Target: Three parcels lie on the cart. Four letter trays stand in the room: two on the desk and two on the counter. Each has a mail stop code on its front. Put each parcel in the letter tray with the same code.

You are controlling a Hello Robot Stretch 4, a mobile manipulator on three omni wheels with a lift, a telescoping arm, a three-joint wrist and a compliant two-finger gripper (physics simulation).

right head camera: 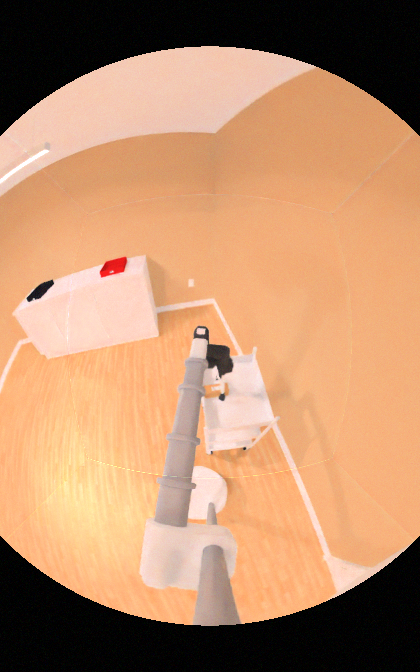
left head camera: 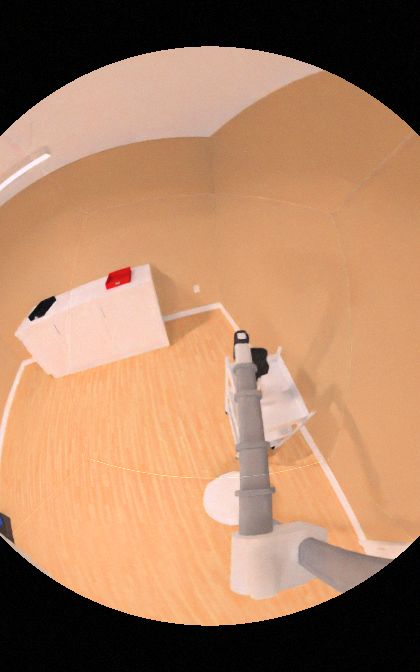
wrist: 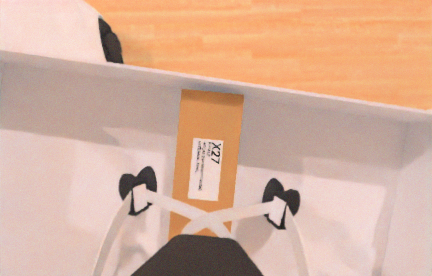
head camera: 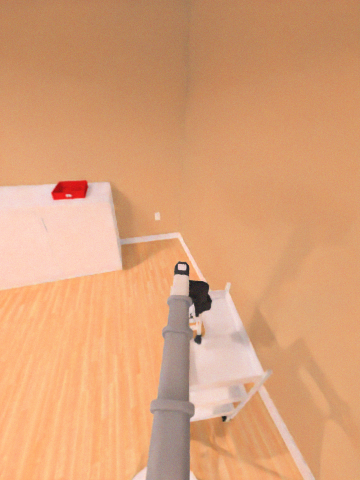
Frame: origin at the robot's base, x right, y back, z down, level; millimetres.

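Seen in the pictures: gripper, fingertip midpoint: (wrist: 210, 187) (head camera: 194, 329).
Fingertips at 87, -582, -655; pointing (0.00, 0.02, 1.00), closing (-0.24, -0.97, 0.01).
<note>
Offsets run from my fingertips to a thing's middle, as dx, dy, dz.
An orange-brown parcel {-21, +10, -6} (wrist: 207, 117) (right head camera: 212, 394) with a white label reading X27 lies on the white cart (head camera: 220, 362) (left head camera: 282, 410) (right head camera: 240, 411) (wrist: 325, 200), against one raised wall. My gripper (wrist: 210, 187) is open above it, one fingertip on each side of the parcel and apart from it. The black wrist body hides the parcel's lower end in the wrist view. A red letter tray {-1205, -1144, -259} (head camera: 70, 190) (left head camera: 118, 279) (right head camera: 113, 267) and a black letter tray (left head camera: 42, 308) (right head camera: 40, 290) stand on the white counter (head camera: 60, 245) (left head camera: 125, 330) (right head camera: 105, 315). Their codes are too small to read. Other parcels do not show.
The cart stands close along the right wall (head camera: 280, 175). My round white base (left head camera: 220, 500) (right head camera: 209, 492) (wrist: 45, 30) is near the cart's near end. A dark object with a blue patch (left head camera: 5, 527) shows at the left edge of the left head view.
</note>
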